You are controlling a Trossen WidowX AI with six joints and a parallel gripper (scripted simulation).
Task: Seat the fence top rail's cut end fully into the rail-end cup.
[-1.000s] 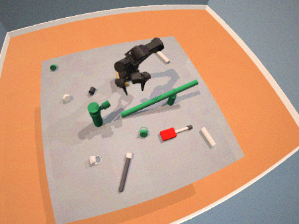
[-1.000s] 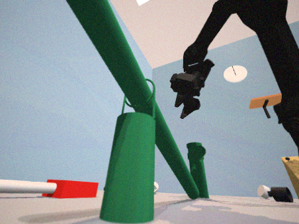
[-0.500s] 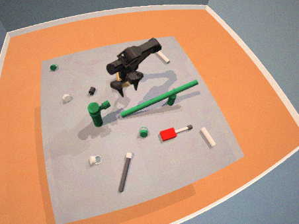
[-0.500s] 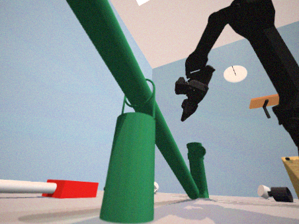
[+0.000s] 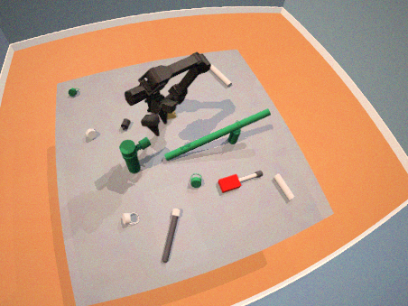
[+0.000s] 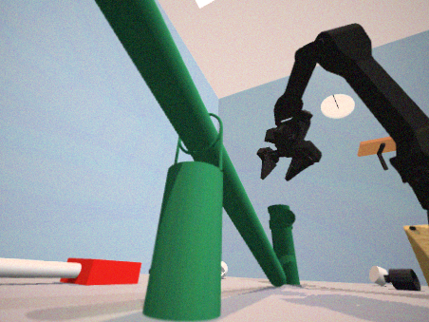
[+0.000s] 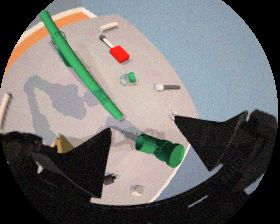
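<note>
The rail-end cup is 10 mm ahead of my gripper tip, 90 mm to the right of it and 80 mm below it. Also, from my gripper tip: black piece (200 mm behind, 180 mm to the right, 220 mm below); small post (40 mm behind, 360 mm to the left, 130 mm below); red-headed tool (190 mm ahead, 360 mm to the left, 220 mm below).
</note>
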